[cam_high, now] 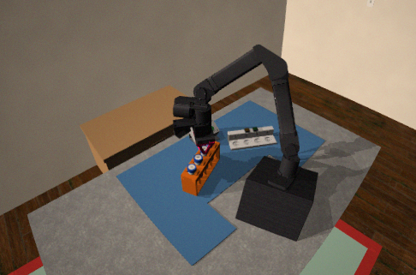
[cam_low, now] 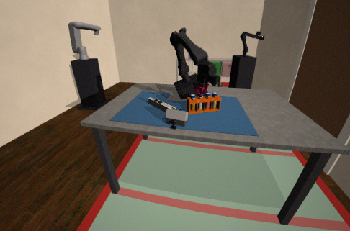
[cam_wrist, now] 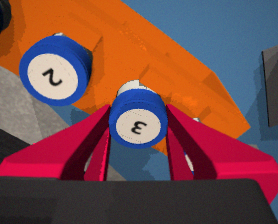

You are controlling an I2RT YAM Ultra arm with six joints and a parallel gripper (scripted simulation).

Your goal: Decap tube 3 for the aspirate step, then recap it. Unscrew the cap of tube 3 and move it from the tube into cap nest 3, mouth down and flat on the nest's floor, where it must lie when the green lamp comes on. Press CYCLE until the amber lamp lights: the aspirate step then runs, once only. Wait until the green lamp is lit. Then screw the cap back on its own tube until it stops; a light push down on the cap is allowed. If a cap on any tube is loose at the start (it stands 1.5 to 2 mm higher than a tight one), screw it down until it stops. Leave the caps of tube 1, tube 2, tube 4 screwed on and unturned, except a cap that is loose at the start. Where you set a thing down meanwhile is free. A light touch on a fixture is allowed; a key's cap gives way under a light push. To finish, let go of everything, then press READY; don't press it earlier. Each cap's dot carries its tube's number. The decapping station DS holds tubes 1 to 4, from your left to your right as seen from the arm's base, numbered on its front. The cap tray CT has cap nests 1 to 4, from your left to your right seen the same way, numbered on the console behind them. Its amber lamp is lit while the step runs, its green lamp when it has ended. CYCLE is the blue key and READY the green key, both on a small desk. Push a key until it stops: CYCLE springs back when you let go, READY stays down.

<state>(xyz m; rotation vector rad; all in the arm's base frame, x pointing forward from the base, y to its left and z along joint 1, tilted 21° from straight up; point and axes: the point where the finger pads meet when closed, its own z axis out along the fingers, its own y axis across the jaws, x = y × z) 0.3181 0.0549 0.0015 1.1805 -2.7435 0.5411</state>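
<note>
The blue cap lies right at my hand. Round my hand: grey key desk (11 cm ahead, 16 cm to the right, 7 cm below); then green ready key (9 cm ahead, 17 cm to the right, 5 cm below); then blue cycle key (10 cm ahead, 13 cm to the right, 5 cm below).
</note>
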